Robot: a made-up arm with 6 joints.
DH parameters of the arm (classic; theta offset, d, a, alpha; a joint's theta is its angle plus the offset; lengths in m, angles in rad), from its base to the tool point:
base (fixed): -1.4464 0 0.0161 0
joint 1: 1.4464 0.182 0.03 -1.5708
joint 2: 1.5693 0 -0.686 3.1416
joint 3: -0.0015 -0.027 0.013 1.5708
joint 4: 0 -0.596 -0.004 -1.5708
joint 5: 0 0.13 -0.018 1.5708
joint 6: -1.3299 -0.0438 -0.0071 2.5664
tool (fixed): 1.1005 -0.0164 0 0
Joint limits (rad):
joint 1: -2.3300..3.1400
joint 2: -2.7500..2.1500
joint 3: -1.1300..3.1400
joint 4: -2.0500..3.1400
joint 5: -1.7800..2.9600
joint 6: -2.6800..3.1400
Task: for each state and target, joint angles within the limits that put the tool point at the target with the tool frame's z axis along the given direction. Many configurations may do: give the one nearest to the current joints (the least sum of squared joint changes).
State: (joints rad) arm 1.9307 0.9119 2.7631 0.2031 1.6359 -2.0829
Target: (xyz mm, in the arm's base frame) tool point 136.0 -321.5 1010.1 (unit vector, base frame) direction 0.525 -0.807 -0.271
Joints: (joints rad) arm 1.7204 0.3296 3.1064 0.1054 0.9646 -2.3882
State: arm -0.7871 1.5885 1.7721 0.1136 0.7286 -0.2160
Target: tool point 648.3 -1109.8 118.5 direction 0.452 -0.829 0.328
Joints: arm -0.9504 1.3043 0.9129 -0.0854 0.1609 -0.3468
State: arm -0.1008 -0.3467 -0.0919 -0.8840 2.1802 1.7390
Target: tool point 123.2 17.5 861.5 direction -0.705 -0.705 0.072
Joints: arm -0.0388 -0.7308 -0.1734 -1.6313 2.5493 1.8827
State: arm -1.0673 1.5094 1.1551 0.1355 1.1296 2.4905
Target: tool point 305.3 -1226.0 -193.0 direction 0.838 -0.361 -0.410
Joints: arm -1.3066 1.7490 1.1112 0.8823 1.0257 1.9349
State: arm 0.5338 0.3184 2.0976 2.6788 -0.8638 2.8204
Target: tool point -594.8 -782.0 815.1 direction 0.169 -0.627 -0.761
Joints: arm 1.0523 -0.5431 2.4643 2.6396 -0.6331 2.8850
